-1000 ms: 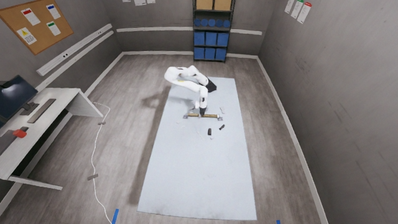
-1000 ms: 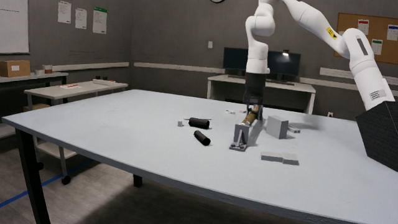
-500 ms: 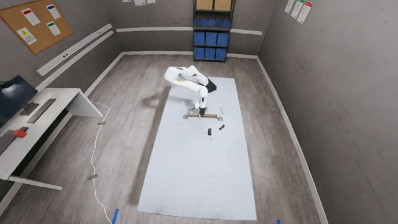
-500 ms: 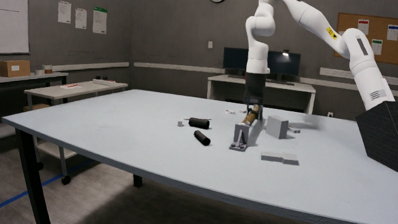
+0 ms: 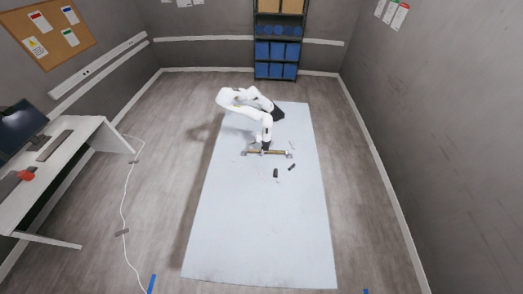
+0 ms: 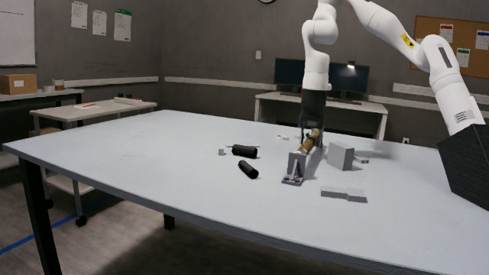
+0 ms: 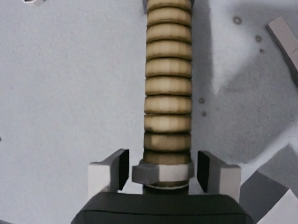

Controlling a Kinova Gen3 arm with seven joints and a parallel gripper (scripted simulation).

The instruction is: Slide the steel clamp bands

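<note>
Right now my hand is 110 mm past the grey block, 40 mm to the right of it and 20 mm above it.
</note>
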